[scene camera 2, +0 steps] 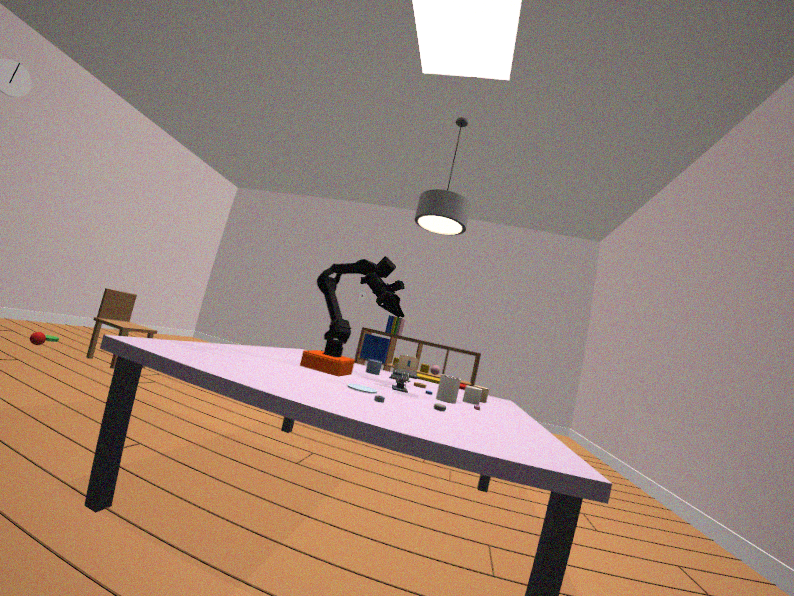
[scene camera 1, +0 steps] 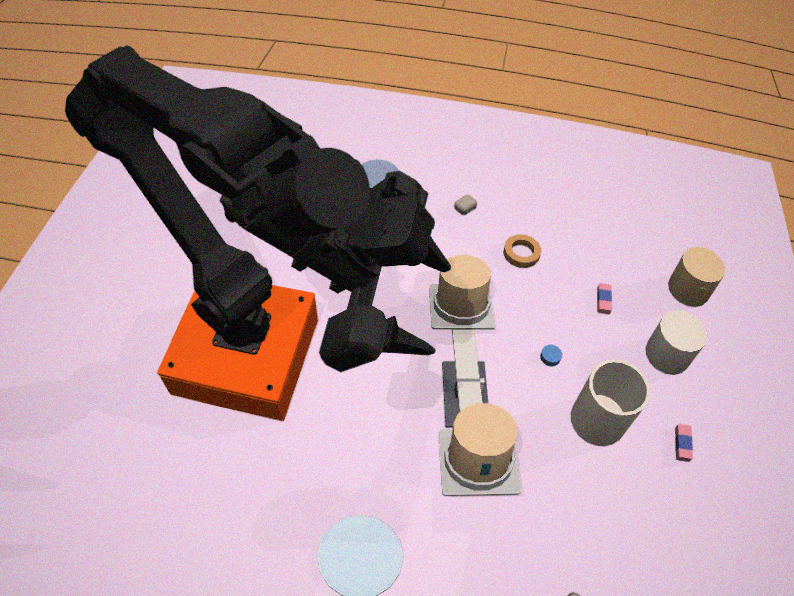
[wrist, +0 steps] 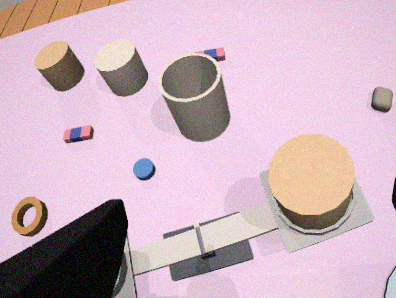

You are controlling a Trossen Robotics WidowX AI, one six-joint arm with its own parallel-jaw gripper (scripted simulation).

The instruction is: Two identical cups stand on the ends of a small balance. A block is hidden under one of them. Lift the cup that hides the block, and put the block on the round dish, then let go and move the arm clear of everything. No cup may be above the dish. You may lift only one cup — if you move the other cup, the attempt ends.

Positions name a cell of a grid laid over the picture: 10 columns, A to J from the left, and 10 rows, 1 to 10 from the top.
Labels:
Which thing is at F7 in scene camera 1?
A balance.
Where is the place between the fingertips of my gripper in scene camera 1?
F6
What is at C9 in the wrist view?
My gripper.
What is my gripper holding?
Nothing.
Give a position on a grey cup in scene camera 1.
H7

